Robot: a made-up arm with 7 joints.
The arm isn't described. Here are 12 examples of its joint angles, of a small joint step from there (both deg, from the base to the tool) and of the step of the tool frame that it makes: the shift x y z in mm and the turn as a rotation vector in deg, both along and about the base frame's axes.
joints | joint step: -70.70 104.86 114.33 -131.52 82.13 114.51 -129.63 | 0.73 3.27 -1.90 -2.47 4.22 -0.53 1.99
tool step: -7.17 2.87 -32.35 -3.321 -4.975 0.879
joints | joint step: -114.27 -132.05 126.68 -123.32 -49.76 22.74 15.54 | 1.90 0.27 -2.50 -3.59 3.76 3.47 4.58
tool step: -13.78 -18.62 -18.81 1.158 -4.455 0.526
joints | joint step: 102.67 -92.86 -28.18 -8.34 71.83 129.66 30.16 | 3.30 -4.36 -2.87 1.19 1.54 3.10 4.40
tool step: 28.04 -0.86 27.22 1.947 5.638 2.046
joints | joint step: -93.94 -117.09 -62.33 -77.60 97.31 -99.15 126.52 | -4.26 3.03 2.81 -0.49 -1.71 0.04 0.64
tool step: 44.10 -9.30 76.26 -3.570 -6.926 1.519
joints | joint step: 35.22 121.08 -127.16 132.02 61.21 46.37 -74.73 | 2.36 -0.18 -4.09 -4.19 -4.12 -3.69 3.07
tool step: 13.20 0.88 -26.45 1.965 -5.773 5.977
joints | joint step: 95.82 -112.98 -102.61 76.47 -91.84 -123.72 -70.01 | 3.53 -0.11 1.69 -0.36 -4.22 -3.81 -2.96
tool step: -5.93 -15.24 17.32 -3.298 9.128 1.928
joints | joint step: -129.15 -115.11 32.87 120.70 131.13 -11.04 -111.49 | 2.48 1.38 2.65 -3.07 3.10 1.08 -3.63
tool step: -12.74 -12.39 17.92 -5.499 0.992 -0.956
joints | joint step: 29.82 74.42 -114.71 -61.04 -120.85 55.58 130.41 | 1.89 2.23 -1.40 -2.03 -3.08 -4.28 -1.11
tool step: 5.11 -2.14 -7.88 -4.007 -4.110 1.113
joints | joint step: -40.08 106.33 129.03 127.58 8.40 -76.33 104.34 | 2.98 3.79 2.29 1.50 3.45 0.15 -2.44
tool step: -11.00 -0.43 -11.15 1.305 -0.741 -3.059
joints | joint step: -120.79 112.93 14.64 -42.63 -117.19 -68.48 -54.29 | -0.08 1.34 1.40 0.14 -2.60 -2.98 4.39
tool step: 20.81 6.53 -3.52 4.302 -0.565 0.395
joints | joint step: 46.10 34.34 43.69 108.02 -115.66 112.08 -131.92 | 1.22 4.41 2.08 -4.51 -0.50 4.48 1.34
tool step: -11.80 22.66 20.28 -1.361 2.197 1.370
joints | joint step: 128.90 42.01 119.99 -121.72 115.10 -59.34 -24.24 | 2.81 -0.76 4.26 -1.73 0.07 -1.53 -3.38
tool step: -41.68 10.43 -14.83 -0.782 2.916 7.786
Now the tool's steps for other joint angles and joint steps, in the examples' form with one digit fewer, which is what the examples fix.
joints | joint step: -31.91 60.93 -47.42 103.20 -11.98 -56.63 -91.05 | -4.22 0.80 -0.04 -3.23 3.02 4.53 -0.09
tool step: -26.3 -18.1 10.1 -5.47 0.07 -3.53
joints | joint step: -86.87 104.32 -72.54 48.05 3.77 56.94 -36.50 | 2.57 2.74 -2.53 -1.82 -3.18 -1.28 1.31
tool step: -3.1 2.8 10.7 -6.09 2.23 -1.11
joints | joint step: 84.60 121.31 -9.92 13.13 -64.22 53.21 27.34 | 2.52 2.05 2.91 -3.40 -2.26 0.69 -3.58
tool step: -12.0 -9.3 -3.7 -3.46 5.95 -0.85
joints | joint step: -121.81 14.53 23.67 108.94 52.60 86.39 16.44 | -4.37 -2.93 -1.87 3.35 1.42 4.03 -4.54
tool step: -19.5 -11.5 -11.7 4.85 -4.40 1.48
